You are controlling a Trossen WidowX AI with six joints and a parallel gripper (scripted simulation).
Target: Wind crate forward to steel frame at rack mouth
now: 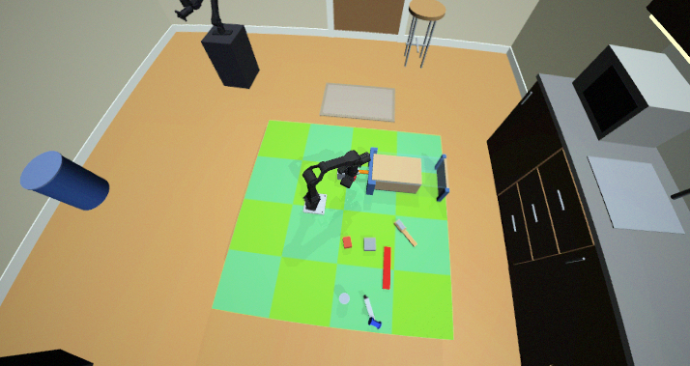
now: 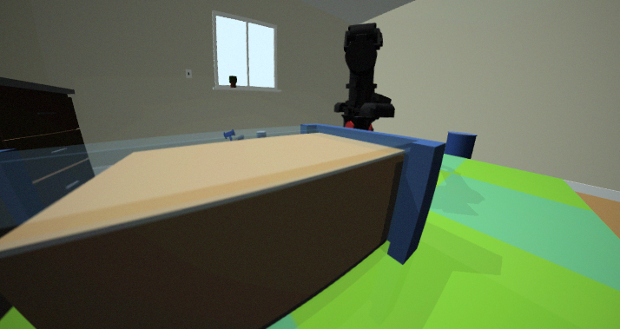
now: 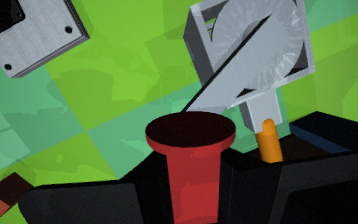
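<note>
Now: the red knob 20 mm above my gripper tip. Round my gripper tip: blue steel frame: 110 mm ahead, 100 mm to the left, 10 mm below; then grey winch: 70 mm behind, 80 mm to the left, 80 mm below; then red-knobbed crank handle: 20 mm behind, 30 mm to the left, 10 mm below.
</note>
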